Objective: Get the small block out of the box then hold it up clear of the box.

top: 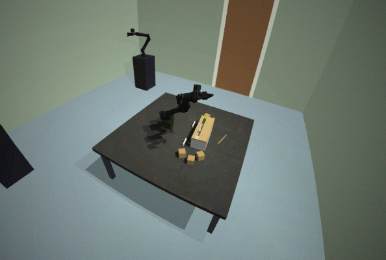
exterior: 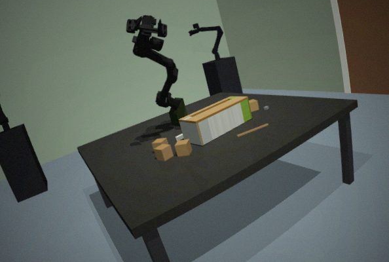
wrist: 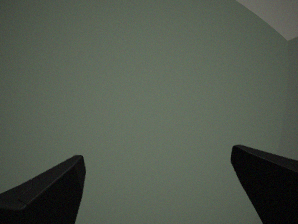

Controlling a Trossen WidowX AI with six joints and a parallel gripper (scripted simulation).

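My gripper tip is 57 cm above the long box, 25 cm to the right of it and 13 cm past it. Round my gripper tip: small grey piece: 63 cm below, 61 cm to the left, 9 cm behind; thin tan stick: 63 cm below, 32 cm to the left, 10 cm ahead.
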